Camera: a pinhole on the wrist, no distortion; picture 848 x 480 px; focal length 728.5 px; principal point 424.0 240.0 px. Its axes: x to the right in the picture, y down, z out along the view. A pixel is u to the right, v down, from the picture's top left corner.
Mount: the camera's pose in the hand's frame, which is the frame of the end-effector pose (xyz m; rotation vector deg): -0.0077 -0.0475 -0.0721 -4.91 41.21 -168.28
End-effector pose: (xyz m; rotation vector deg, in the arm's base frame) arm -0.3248 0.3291 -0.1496 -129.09 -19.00 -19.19
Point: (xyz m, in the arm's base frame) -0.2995 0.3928 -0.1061
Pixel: 51 38
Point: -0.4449 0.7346 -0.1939
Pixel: 598 247
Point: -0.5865 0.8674 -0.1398
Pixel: 717 399
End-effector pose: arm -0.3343 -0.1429 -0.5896 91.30 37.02 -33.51
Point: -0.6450 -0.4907 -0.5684
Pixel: outside the picture
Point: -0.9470 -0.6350 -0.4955
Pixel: outside the picture
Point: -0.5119 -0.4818 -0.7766
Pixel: 501 173
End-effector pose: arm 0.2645 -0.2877 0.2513 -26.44 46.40 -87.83
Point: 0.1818 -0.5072 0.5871
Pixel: 172 451
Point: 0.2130 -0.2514 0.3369
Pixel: 757 241
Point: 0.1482 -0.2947 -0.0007
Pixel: behind the camera
